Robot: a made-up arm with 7 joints. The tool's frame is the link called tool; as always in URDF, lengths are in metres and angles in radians.
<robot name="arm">
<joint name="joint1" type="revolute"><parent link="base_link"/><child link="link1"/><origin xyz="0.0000 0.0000 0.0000"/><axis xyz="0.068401 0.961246 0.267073"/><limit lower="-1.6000" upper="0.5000"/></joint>
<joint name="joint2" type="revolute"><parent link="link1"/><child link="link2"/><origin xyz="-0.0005 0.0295 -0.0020"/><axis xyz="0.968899 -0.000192 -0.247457"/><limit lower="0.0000" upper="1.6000"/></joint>
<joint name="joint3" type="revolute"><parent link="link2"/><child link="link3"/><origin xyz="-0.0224 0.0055 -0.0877"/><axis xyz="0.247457 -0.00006 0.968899"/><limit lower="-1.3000" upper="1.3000"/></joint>
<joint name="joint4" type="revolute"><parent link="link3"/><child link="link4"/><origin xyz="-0.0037 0.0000 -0.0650"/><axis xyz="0.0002 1 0.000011"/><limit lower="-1.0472" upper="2.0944"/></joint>
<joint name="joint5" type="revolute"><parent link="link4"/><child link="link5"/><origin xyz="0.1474 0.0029 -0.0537"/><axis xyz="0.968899 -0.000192 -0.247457"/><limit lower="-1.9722" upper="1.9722"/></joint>
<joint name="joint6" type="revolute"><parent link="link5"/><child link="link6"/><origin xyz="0.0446 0.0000 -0.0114"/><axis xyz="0.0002 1 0.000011"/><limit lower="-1.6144" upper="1.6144"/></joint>
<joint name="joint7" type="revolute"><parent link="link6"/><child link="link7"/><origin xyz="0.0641 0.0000 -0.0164"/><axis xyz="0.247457 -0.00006 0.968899"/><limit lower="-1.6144" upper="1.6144"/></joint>
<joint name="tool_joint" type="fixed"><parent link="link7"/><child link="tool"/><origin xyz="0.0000 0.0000 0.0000" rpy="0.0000 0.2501 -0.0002"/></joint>
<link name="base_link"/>
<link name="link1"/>
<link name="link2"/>
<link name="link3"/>
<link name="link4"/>
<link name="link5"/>
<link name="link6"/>
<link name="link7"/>
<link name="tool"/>
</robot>
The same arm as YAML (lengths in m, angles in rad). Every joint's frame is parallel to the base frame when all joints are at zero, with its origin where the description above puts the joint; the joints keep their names.
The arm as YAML. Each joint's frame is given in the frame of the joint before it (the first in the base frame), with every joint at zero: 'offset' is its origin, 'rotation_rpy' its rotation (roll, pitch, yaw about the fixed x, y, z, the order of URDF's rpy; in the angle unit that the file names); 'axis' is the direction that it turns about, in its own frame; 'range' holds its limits. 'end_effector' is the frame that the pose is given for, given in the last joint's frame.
length_unit: m
angle_unit: rad
chain:
  - id: joint1
    offset: [0.0, 0.0, 0.0]
    rotation_rpy: [0.0, 0.0, 0.0]
    axis: [0.068403, 0.961235, 0.26711]
    range: [-1.6, 0.5]
  - id: joint2
    offset: [-0.0005, 0.0295, -0.002]
    rotation_rpy: [0.0, 0.0, 0.0]
    axis: [0.968889, -0.0002, -0.247497]
    range: [0.0, 1.6]
  - id: joint3
    offset: [-0.0224, 0.0055, -0.0877]
    rotation_rpy: [0.0, 0.0, 0.0]
    axis: [0.247497, -0.0001, 0.968889]
    range: [-1.3, 1.3]
  - id: joint4
    offset: [-0.0037, 0.0, -0.065]
    rotation_rpy: [0.0, 0.0, 0.0]
    axis: [0.0002, 1.0, 0.0]
    range: [-1.0472, 2.0944]
  - id: joint5
    offset: [0.1474, 0.0029, -0.0537]
    rotation_rpy: [0.0, 0.0, 0.0]
    axis: [0.968889, -0.0002, -0.247497]
    range: [-1.9722, 1.9722]
  - id: joint6
    offset: [0.0446, 0.0, -0.0114]
    rotation_rpy: [0.0, 0.0, 0.0]
    axis: [0.0002, 1.0, 0.0]
    range: [-1.6144, 1.6144]
  - id: joint7
    offset: [0.0641, 0.0, -0.0164]
    rotation_rpy: [0.0, 0.0, 0.0]
    axis: [0.247497, -0.0001, 0.968889]
    range: [-1.6144, 1.6144]
end_effector:
  offset: [0.0, 0.0, 0.0]
  rotation_rpy: [0.0, 0.2501, -0.0002]

